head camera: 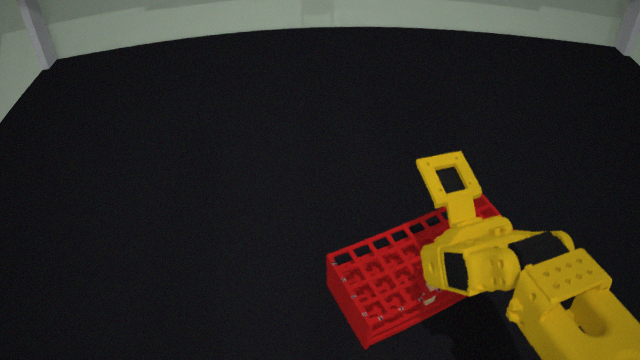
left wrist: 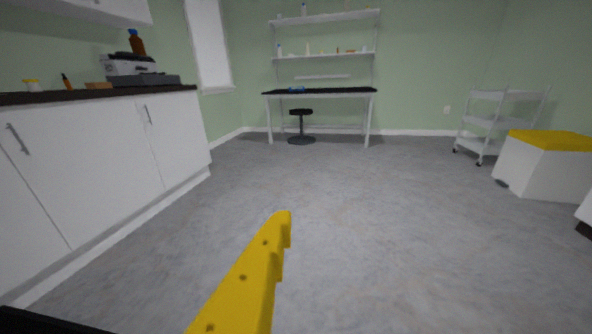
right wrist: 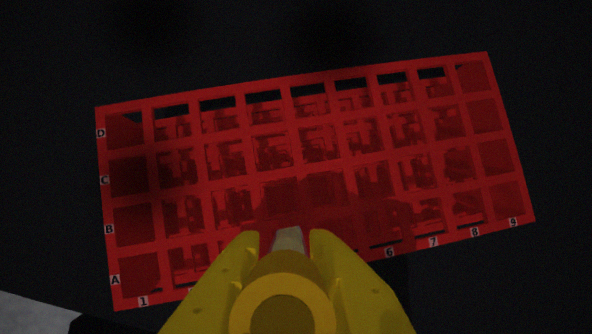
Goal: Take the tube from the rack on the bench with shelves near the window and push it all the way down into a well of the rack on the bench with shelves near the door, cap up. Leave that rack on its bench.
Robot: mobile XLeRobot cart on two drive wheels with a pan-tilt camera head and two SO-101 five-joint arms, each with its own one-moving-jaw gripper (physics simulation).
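Frame: origin at the left arm's base, x ahead, y left, z up, level; metres.
Where they show: left end effector, tool point: (left wrist: 290, 224); right end effector, tool point: (head camera: 428, 254) (right wrist: 258, 247).
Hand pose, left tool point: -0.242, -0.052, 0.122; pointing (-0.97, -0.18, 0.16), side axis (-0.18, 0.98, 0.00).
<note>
Each offset is from my left tool point to the centre of the thing, as dx, dy, dz. "pt": to the spot under its first point. Level surfaces: height alone.
The red rack @(+0.549, -0.224, -0.106) (head camera: 347, 305) (right wrist: 106, 206) stands on the black bench top, its wells labelled A to D and 1 to 9. My right gripper (head camera: 434, 274) (right wrist: 284, 236) is low over the rack's near row, shut on the tube. The tube @(+0.510, -0.215, -0.068) (head camera: 429, 300) (right wrist: 290, 242) has its yellow cap @(pt +0.516, -0.211, -0.013) (right wrist: 282, 282) up, between the jaws. Its pale lower part meets the grid in row A, near column 4, and shows in pieces through the rack in the head view; its depth is hidden. My left gripper (left wrist: 284, 220) shows one notched jaw and is fully open, over the floor.
The black bench top @(dz -0.135) (head camera: 200, 175) surrounds the rack. In the left wrist view, a far bench @(dz -0.135) (left wrist: 330, 90) with shelves near the window holds a blue rack (left wrist: 296, 89), with a stool (left wrist: 301, 112) below. White cabinets (left wrist: 100, 165) stand left, a cart (left wrist: 500, 93) and a yellow-lidded bin (left wrist: 520, 165) right.
</note>
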